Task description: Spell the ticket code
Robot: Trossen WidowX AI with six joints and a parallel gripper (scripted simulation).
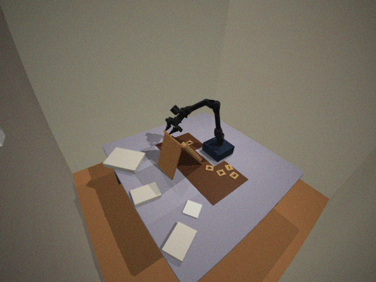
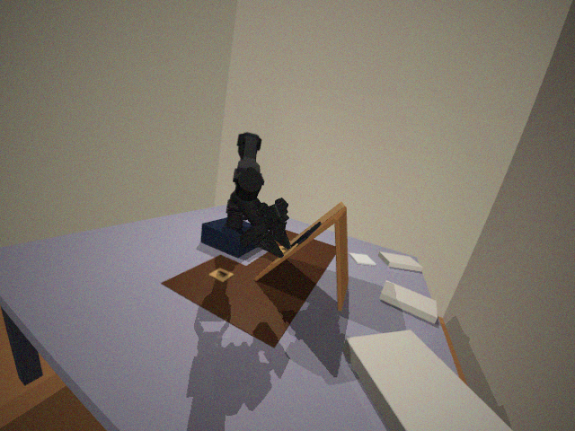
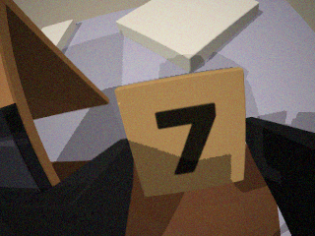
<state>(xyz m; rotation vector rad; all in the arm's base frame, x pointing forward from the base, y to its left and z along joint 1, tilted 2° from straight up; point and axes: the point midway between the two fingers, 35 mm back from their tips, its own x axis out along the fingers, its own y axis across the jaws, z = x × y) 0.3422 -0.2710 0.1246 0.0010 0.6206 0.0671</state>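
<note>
The white ticket is 22 cm to the left of my gripper tip, 8 cm below it and 7 cm behind it. From my gripper tip the other things lie so: tan tile marked 7: right at my gripper tip; white card: 60 cm to the left, 18 cm below, 18 cm ahead; brown mat: 27 cm to the left, 18 cm below, 17 cm behind.
</note>
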